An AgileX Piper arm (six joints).
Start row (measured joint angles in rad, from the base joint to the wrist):
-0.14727 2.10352 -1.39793 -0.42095 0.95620 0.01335
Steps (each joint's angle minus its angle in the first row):
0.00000 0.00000 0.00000 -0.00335 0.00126 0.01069
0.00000 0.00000 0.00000 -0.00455 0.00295 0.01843
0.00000 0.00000 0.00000 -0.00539 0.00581 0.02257
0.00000 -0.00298 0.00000 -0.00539 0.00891 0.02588
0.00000 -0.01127 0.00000 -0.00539 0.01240 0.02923
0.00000 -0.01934 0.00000 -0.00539 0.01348 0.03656
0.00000 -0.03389 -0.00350 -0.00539 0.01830 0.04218
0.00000 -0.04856 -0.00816 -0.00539 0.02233 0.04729
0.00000 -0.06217 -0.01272 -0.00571 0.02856 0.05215
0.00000 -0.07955 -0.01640 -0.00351 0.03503 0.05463
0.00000 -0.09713 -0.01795 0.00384 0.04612 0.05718
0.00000 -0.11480 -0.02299 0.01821 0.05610 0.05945
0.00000 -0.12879 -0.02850 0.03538 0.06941 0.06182
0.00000 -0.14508 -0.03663 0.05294 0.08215 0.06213
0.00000 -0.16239 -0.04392 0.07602 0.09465 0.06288
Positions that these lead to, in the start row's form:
-0.14727 2.10352 -1.39793 -0.42430 0.95746 0.02404
-0.14727 2.10352 -1.39793 -0.42550 0.95915 0.03178
-0.14727 2.10352 -1.39793 -0.42634 0.96201 0.03592
-0.14727 2.10054 -1.39793 -0.42634 0.96511 0.03923
-0.14727 2.09225 -1.39793 -0.42634 0.96860 0.04258
-0.14727 2.08418 -1.39793 -0.42634 0.96968 0.04991
-0.14727 2.06963 -1.40143 -0.42634 0.97450 0.05553
-0.14727 2.05496 -1.40609 -0.42634 0.97853 0.06064
-0.14727 2.04135 -1.41065 -0.42666 0.98476 0.06550
-0.14727 2.02397 -1.41433 -0.42446 0.99123 0.06798
-0.14727 2.00639 -1.41588 -0.41711 1.00232 0.07053
-0.14727 1.98872 -1.42092 -0.40274 1.01230 0.07280
-0.14727 1.97473 -1.42643 -0.38557 1.02561 0.07517
-0.14727 1.95844 -1.43456 -0.36801 1.03835 0.07548
-0.14727 1.94113 -1.44185 -0.34493 1.05085 0.07623

